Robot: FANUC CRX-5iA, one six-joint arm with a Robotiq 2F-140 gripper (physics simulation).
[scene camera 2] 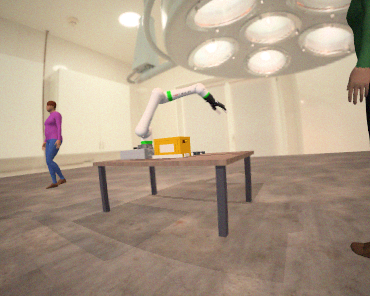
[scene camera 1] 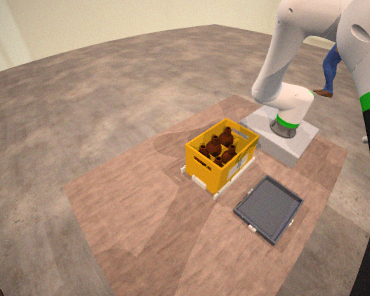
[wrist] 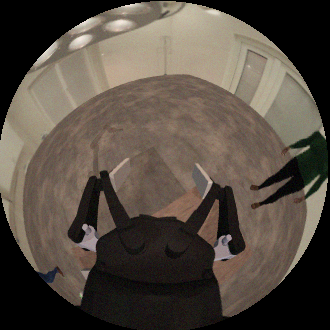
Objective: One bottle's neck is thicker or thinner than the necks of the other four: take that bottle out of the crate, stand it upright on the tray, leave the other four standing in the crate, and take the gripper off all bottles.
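Pixels of known places: gripper, fingertip midpoint: (scene camera 2: 223, 113) (wrist: 161, 167); arm's base at its link origin: (scene camera 1: 282, 129).
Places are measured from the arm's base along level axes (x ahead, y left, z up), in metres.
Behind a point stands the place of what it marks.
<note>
A yellow crate (scene camera 1: 201, 171) @(x 0.544, y -0.109, z 0.002 m) (scene camera 2: 180, 148) @(x 0.545, y -0.199, z -0.009 m) stands on the table beside the robot's base. Several brown bottles stand in it, among them a back bottle (scene camera 1: 227, 137) @(x 0.332, y -0.146, z 0.039 m), a middle bottle (scene camera 1: 214, 146) @(x 0.425, y -0.147, z 0.041 m) and a right bottle (scene camera 1: 229, 154) @(x 0.420, y -0.069, z 0.046 m). Their necks look too small here to tell which differs. The dark grey tray (scene camera 1: 268, 208) @(x 0.433, y 0.176, z -0.079 m) (scene camera 2: 199, 153) @(x 0.549, y 0.145, z -0.075 m) lies flat beside the crate, with no bottle on it. My gripper (scene camera 2: 222, 108) @(x 0.747, y 0.416, z 0.334 m) (wrist: 161, 167) @(x 0.747, y 0.416, z 0.334 m) is open and empty, high above the table and out past the crate, tilted downward. Its fingers do not show in scene camera 1.
The wooden table (scene camera 1: 120, 210) @(x 0.880, y -0.232, z -0.085 m) (scene camera 2: 200, 159) @(x 0.851, y -0.467, z -0.084 m) (wrist: 186, 203) @(x 0.840, y 0.298, z -0.085 m) carries the grey base block (scene camera 1: 300, 145) @(x 0.043, y 0.127, z -0.007 m). White holders edge the crate and tray. A large ceiling lamp (scene camera 2: 234, 37) hangs overhead. A person in purple (scene camera 2: 52, 125) and one in green (wrist: 312, 159) stand away from the table.
</note>
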